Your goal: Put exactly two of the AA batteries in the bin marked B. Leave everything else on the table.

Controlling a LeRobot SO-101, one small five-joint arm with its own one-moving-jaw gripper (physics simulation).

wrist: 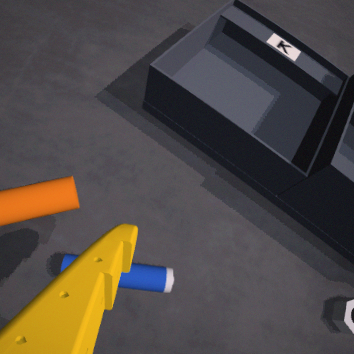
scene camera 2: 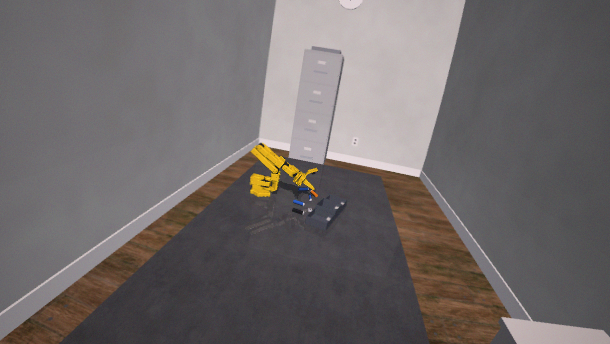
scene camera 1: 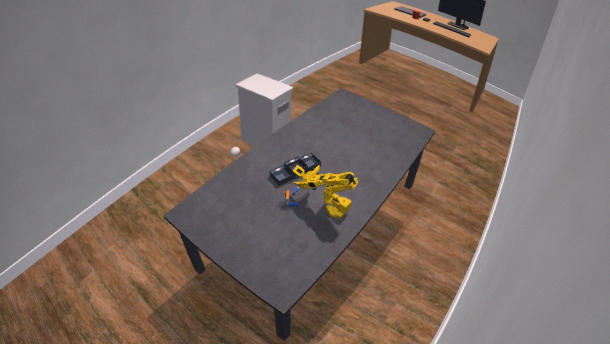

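Where they show: hand at its tool point: [wrist: 134,242] [scene camera 2: 313,188] [scene camera 1: 295,182]; arm's base at its link origin: [scene camera 2: 266,192] [scene camera 1: 334,207].
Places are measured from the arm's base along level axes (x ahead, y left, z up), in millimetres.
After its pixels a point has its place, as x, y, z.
A slim blue battery [wrist: 145,277] @[199, 22, 10] [scene camera 1: 295,190] @[197, 35, 9] [scene camera 2: 310,197] @[198, 24, 10] with a white end lies on the table; the gripper's notched jaw crosses over its middle in the wrist view. Two more blue batteries lie nearby, one [scene camera 1: 293,204] @[148, 111, 11] [scene camera 2: 304,189] @[158, 104, 8] beside the orange battery and one [scene camera 2: 298,202] @[156, -49, 10] nearer the black cylinder. My gripper [wrist: 131,234] [scene camera 1: 306,176] [scene camera 2: 315,180] @[203, 31, 51] is fully open and empty, low above the first battery; its moving jaw is out of the wrist picture. Three joined dark bins [scene camera 1: 272,177] @[335, 40, 12] [scene camera 2: 317,222] @[254, -201, 22] stand beyond. The label B is not readable in any view.
The bin marked K [wrist: 200,130] @[270, 21, 14] is at the end of the row nearest the orange battery [wrist: 37,200] @[211, 72, 14] [scene camera 1: 287,195] @[202, 87, 13] [scene camera 2: 314,193] @[209, 73, 12], which is thicker. A black cylinder [scene camera 2: 298,211] @[170, -126, 9] and a white hex nut [wrist: 350,316] @[210, -77, 9] [scene camera 2: 309,210] @[210, -90, 5] lie on the table [scene camera 1: 240,240] @[196, 413, 0] near the bins.
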